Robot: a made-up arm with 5 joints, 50 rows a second.
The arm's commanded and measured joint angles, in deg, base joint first. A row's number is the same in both.
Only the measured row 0 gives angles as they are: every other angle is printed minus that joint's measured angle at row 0.
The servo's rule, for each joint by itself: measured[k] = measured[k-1] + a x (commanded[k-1-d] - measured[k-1]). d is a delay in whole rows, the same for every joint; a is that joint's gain. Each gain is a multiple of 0.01, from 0.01 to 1. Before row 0 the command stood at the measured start. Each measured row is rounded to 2 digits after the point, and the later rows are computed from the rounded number. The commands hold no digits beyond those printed.
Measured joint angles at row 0: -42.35 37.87 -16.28 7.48 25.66
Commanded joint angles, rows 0 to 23: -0.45 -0.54 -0.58 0.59 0.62; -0.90 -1.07 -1.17 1.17 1.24; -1.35 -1.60 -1.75 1.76 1.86; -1.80 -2.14 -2.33 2.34 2.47; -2.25 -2.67 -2.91 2.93 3.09; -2.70 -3.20 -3.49 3.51 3.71; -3.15 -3.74 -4.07 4.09 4.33; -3.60 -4.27 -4.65 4.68 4.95; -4.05 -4.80 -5.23 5.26 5.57; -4.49 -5.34 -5.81 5.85 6.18; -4.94 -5.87 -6.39 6.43 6.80; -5.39 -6.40 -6.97 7.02 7.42; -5.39 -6.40 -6.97 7.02 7.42; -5.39 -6.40 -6.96 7.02 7.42; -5.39 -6.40 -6.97 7.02 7.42; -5.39 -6.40 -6.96 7.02 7.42; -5.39 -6.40 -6.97 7.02 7.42; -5.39 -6.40 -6.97 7.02 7.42; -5.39 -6.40 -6.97 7.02 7.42; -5.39 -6.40 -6.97 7.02 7.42; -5.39 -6.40 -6.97 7.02 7.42; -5.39 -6.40 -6.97 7.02 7.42; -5.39 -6.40 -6.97 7.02 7.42; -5.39 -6.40 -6.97 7.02 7.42
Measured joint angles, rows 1 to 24: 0.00 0.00 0.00 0.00 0.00; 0.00 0.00 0.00 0.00 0.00; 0.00 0.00 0.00 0.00 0.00; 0.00 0.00 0.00 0.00 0.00; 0.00 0.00 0.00 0.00 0.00; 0.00 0.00 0.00 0.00 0.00; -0.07 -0.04 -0.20 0.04 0.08; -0.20 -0.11 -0.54 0.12 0.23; -0.38 -0.21 -0.96 0.23 0.44; -0.61 -0.35 -1.44 0.38 0.70; -0.87 -0.51 -1.95 0.56 1.01; -1.16 -0.70 -2.49 0.77 1.36; -1.48 -0.91 -3.04 1.00 1.75; -1.82 -1.15 -3.60 1.26 2.17; -2.18 -1.41 -4.17 1.54 2.61; -2.55 -1.69 -4.74 1.84 3.07; -2.93 -1.98 -5.32 2.16 3.55; -3.32 -2.29 -5.90 2.50 4.05; -3.65 -2.58 -6.27 2.82 4.49; -3.93 -2.85 -6.51 3.11 4.87; -4.16 -3.10 -6.67 3.38 5.20; -4.36 -3.33 -6.77 3.63 5.49; -4.52 -3.54 -6.84 3.87 5.74; -4.66 -3.74 -6.89 4.09 5.96
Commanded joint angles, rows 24 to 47: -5.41 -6.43 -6.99 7.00 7.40; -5.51 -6.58 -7.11 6.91 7.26; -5.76 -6.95 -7.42 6.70 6.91; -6.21 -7.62 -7.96 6.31 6.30; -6.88 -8.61 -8.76 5.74 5.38; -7.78 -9.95 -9.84 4.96 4.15; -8.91 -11.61 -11.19 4.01 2.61; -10.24 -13.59 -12.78 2.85 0.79; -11.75 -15.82 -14.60 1.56 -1.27; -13.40 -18.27 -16.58 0.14 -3.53; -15.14 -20.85 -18.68 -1.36 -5.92; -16.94 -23.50 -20.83 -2.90 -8.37; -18.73 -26.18 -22.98 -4.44 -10.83; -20.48 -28.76 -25.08 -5.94 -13.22; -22.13 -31.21 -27.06 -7.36 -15.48; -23.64 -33.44 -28.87 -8.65 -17.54; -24.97 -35.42 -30.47 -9.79 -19.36; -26.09 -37.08 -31.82 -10.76 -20.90; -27.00 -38.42 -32.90 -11.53 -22.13; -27.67 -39.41 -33.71 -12.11 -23.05; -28.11 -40.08 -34.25 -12.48 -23.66; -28.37 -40.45 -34.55 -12.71 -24.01; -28.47 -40.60 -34.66 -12.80 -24.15; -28.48 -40.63 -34.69 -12.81 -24.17
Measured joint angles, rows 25 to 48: -4.78 -3.93 -6.92 4.30 6.15; -4.88 -4.10 -6.94 4.49 6.32; -4.96 -4.26 -6.95 4.67 6.46; -5.03 -4.41 -6.96 4.83 6.58; -5.09 -4.55 -6.96 4.98 6.69; -5.14 -4.68 -6.96 5.12 6.78; -5.18 -4.80 -6.97 5.25 6.86; -5.23 -4.92 -7.02 5.37 6.91; -5.31 -5.06 -7.16 5.46 6.91; -5.45 -5.24 -7.44 5.52 6.83; -5.68 -5.48 -7.90 5.54 6.64; -6.02 -5.79 -8.58 5.50 6.32; -6.48 -6.20 -9.49 5.40 5.84; -7.08 -6.72 -10.64 5.22 5.18; -7.83 -7.36 -12.03 4.96 4.34; -8.72 -8.12 -13.62 4.62 3.32; -9.75 -9.01 -15.39 4.20 2.12; -10.90 -10.02 -17.29 3.70 0.76; -12.15 -11.15 -19.28 3.13 -0.75; -13.48 -12.38 -21.31 2.50 -2.37; -14.86 -13.70 -23.32 1.81 -4.07; -16.26 -15.08 -25.26 1.08 -5.82; -17.65 -16.50 -27.08 0.32 -7.58; -19.00 -17.94 -28.74 -0.46 -9.31
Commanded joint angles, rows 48 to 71: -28.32 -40.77 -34.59 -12.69 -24.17; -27.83 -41.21 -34.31 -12.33 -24.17; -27.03 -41.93 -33.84 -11.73 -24.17; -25.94 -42.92 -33.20 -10.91 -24.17; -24.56 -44.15 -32.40 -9.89 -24.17; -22.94 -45.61 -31.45 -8.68 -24.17; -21.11 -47.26 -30.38 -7.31 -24.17; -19.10 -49.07 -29.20 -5.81 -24.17; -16.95 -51.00 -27.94 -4.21 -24.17; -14.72 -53.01 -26.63 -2.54 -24.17; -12.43 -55.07 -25.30 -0.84 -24.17; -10.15 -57.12 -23.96 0.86 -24.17; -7.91 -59.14 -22.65 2.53 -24.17; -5.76 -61.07 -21.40 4.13 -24.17; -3.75 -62.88 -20.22 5.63 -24.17; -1.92 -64.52 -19.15 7.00 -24.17; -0.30 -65.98 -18.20 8.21 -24.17; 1.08 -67.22 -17.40 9.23 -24.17; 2.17 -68.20 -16.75 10.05 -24.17; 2.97 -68.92 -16.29 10.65 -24.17; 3.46 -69.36 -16.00 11.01 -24.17; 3.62 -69.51 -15.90 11.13 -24.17; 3.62 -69.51 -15.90 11.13 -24.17; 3.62 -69.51 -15.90 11.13 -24.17
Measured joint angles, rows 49 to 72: -20.28 -19.37 -30.20 -1.23 -10.98; -21.46 -20.77 -31.43 -1.99 -12.55; -22.52 -22.12 -32.42 -2.72 -13.99; -23.46 -23.40 -33.17 -3.42 -15.29; -24.26 -24.60 -33.69 -4.08 -16.44; -24.94 -25.72 -34.04 -4.69 -17.44; -25.48 -26.77 -34.23 -5.25 -18.31; -25.86 -27.78 -34.26 -5.75 -19.07; -26.05 -28.77 -34.11 -6.17 -19.73; -26.03 -29.76 -33.79 -6.50 -20.31; -25.79 -30.77 -33.30 -6.74 -20.81; -25.33 -31.81 -32.65 -6.88 -21.25; -24.65 -32.89 -31.86 -6.91 -21.63; -23.76 -34.02 -30.93 -6.83 -21.96; -22.67 -35.21 -29.88 -6.65 -22.25; -21.40 -36.46 -28.74 -6.36 -22.50; -19.96 -37.76 -27.54 -5.97 -22.72; -18.39 -39.12 -26.29 -5.49 -22.91; -16.71 -40.52 -25.02 -4.93 -23.07; -14.96 -41.96 -23.75 -4.30 -23.21; -13.17 -43.42 -22.51 -3.60 -23.33; -11.37 -44.90 -21.33 -2.86 -23.44; -9.60 -46.38 -20.23 -2.09 -23.53; -7.89 -47.84 -19.24 -1.30 -23.61
